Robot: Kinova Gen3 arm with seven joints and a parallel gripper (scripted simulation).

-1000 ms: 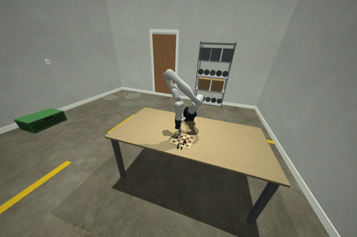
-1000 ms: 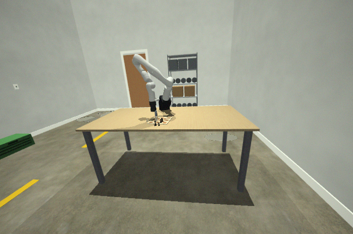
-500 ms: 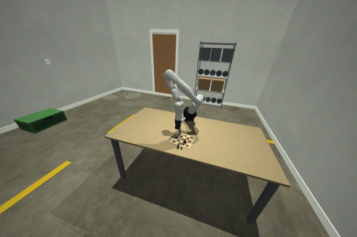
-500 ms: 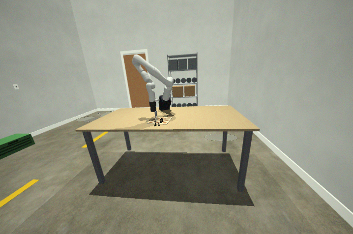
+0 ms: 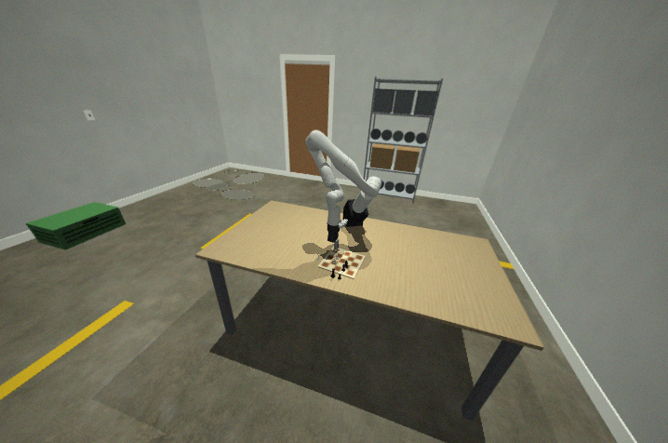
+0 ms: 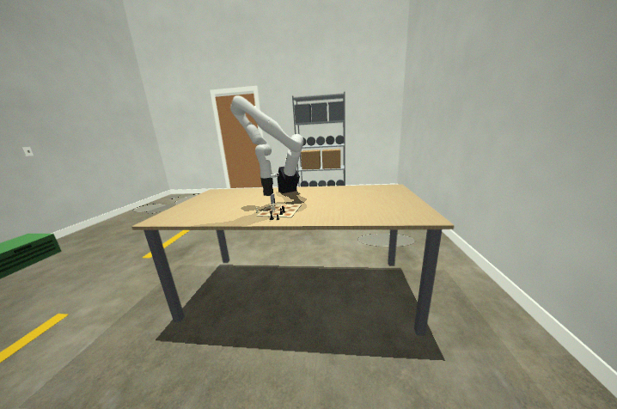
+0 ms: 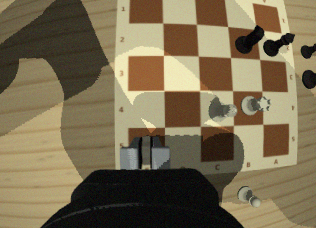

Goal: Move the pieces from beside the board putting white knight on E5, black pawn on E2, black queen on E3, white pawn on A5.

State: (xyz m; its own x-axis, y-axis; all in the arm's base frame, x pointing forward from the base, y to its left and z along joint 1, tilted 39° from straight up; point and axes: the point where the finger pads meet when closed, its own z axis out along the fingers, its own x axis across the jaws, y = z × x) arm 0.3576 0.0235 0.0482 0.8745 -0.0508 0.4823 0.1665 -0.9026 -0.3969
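The black queen lies 200 mm ahead of my hand, 120 mm to the left of it and 10 mm below it. From my hand the other things lie so: black pawn 190 mm ahead, 150 mm to the left, 20 mm below; then chessboard 60 mm ahead, 90 mm to the left, 30 mm below; then white pawn 120 mm ahead, 40 mm to the right, 20 mm below.
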